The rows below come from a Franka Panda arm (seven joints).
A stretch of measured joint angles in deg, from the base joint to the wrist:
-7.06 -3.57 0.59 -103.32 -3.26 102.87 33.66
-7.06 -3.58 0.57 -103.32 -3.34 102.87 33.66
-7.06 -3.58 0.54 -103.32 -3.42 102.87 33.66
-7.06 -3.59 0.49 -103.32 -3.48 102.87 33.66
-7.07 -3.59 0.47 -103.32 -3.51 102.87 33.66
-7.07 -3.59 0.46 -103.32 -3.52 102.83 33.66
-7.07 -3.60 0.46 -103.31 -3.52 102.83 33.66
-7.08 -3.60 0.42 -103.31 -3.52 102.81 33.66
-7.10 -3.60 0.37 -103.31 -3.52 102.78 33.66
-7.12 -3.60 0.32 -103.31 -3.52 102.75 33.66
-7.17 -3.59 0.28 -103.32 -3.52 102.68 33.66
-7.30 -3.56 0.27 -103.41 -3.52 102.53 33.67
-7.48 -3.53 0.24 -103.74 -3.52 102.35 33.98
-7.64 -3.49 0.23 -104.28 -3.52 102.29 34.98
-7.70 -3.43 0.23 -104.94 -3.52 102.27 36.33
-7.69 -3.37 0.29 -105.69 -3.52 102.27 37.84
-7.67 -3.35 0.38 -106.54 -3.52 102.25 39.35
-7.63 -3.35 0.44 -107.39 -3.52 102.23 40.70
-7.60 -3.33 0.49 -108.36 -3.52 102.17 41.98
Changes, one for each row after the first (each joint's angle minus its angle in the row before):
0.00 -0.01 -0.02 0.00 -0.08 0.00 0.00
0.00 0.00 -0.03 0.00 -0.08 0.00 0.00
0.00 -0.01 -0.05 0.00 -0.06 0.00 0.00
-0.01 0.00 -0.02 0.00 -0.03 0.00 0.00
0.00 0.00 -0.01 0.00 -0.01 -0.04 0.00
0.00 -0.01 0.00 0.01 0.00 0.00 0.00
-0.01 0.00 -0.04 0.00 0.00 -0.02 0.00
-0.02 0.00 -0.05 0.00 0.00 -0.03 0.00
-0.02 0.00 -0.05 0.00 0.00 -0.03 0.00
-0.05 0.01 -0.04 -0.01 0.00 -0.07 0.00
-0.13 0.03 -0.01 -0.09 0.00 -0.15 0.01
-0.18 0.03 -0.03 -0.33 0.00 -0.18 0.31
-0.16 0.04 -0.01 -0.54 0.00 -0.06 1.00
-0.06 0.06 0.00 -0.66 0.00 -0.02 1.35
0.01 0.06 0.06 -0.75 0.00 0.00 1.51
0.02 0.02 0.09 -0.85 0.00 -0.02 1.51
0.04 0.00 0.06 -0.85 0.00 -0.02 1.35
0.03 0.02 0.05 -0.97 0.00 -0.06 1.28

